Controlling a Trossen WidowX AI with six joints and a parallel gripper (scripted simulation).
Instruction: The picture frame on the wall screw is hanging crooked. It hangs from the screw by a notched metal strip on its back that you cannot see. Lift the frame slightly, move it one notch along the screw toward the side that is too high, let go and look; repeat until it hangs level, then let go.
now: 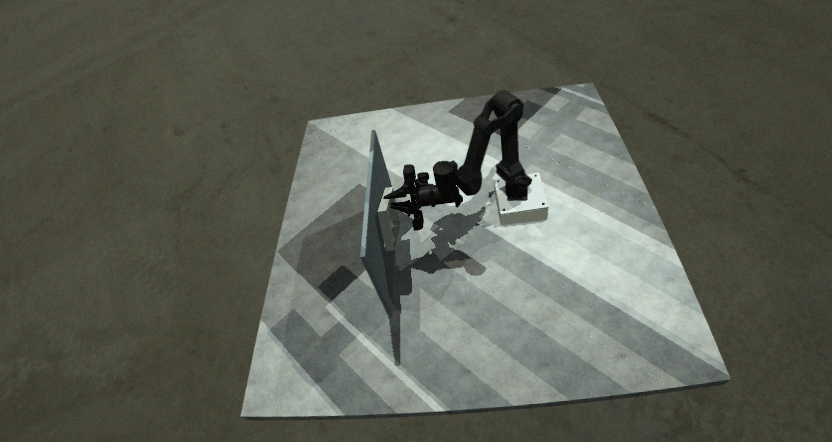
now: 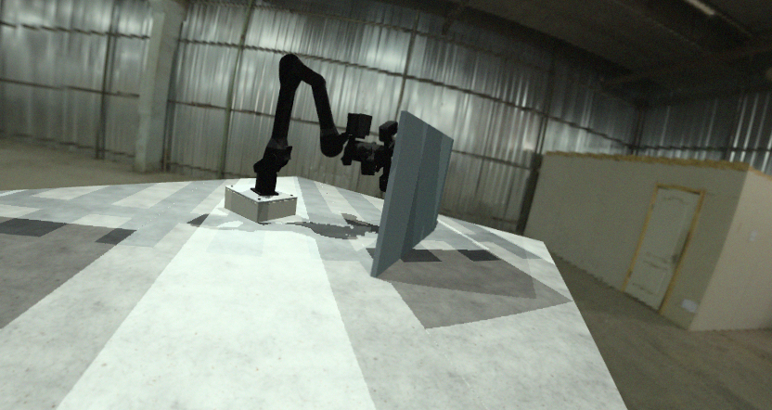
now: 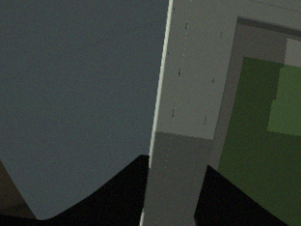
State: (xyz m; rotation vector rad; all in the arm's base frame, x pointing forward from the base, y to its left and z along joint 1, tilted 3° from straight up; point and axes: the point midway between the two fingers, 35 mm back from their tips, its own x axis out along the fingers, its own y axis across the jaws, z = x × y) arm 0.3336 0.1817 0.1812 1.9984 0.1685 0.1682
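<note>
Right now the picture frame is 50 mm below my gripper tip and 20 mm to the left of it. The rest, counted from my gripper tip: grey-blue wall panel (60 mm below, 20 mm to the left, 10 mm ahead).
</note>
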